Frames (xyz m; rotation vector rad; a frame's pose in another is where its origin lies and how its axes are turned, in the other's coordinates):
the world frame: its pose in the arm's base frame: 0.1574 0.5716 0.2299 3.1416 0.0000 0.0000
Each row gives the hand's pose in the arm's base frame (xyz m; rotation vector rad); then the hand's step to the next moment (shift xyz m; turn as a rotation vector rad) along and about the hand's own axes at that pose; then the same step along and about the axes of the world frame.
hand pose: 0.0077 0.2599 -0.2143 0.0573 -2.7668 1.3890
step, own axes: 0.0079 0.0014 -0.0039 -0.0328 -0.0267 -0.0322
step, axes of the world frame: -0.0079 -0.0039 -0.0017 0.0349 -0.0103 -0.0387
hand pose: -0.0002 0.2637 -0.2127 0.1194 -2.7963 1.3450
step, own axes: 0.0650 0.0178 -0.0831 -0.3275 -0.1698 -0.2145
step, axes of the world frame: -0.0663 -0.0725 -0.0423 0.3406 -0.0795 -0.2445
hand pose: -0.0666 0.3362 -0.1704 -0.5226 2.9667 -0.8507
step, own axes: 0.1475 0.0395 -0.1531 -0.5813 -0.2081 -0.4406
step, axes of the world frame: -0.1672 -0.0629 -0.1218 0.5693 -0.2461 -0.4366
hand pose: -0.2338 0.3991 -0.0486 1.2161 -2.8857 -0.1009
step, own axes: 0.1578 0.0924 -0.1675 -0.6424 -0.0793 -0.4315
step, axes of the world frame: -0.1708 0.0579 -0.1702 0.5197 -0.3801 -0.4367
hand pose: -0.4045 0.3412 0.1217 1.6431 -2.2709 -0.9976
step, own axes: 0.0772 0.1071 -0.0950 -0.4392 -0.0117 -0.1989
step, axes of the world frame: -0.0661 0.0902 -0.1181 0.2745 -0.3072 -0.2507
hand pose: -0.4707 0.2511 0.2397 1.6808 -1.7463 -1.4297
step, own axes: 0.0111 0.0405 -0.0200 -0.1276 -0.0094 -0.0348
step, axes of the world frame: -0.0096 0.0262 -0.0372 0.0649 -0.1001 -0.0578
